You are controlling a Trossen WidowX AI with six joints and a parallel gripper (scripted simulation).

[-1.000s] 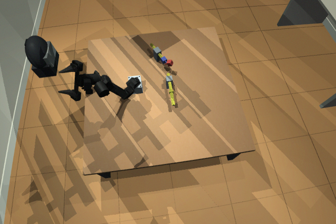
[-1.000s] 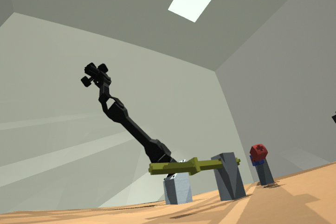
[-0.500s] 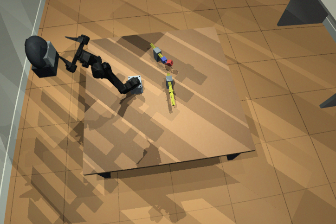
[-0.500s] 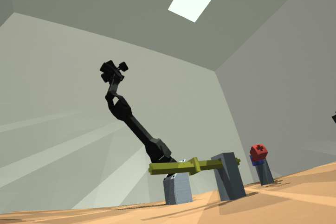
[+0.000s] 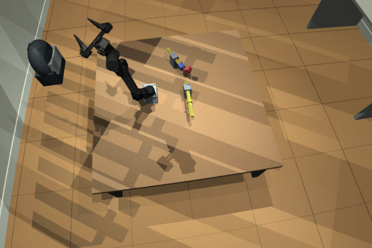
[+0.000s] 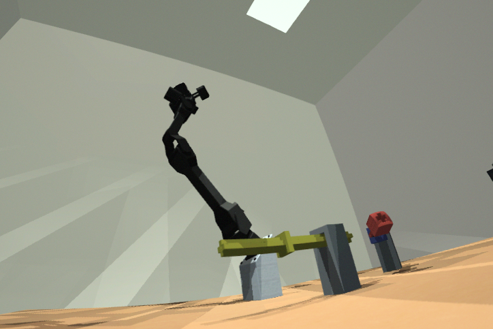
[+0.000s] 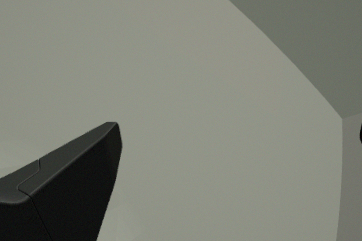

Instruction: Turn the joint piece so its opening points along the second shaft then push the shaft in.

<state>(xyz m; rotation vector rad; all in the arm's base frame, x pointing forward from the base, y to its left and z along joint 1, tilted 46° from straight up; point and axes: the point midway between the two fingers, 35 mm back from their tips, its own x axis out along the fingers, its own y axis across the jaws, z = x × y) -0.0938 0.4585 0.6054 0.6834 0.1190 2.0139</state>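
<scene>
Now: the red joint piece 53 cm ahead of my gripper tip, 23 cm to the left of it and 78 cm below it.
</scene>
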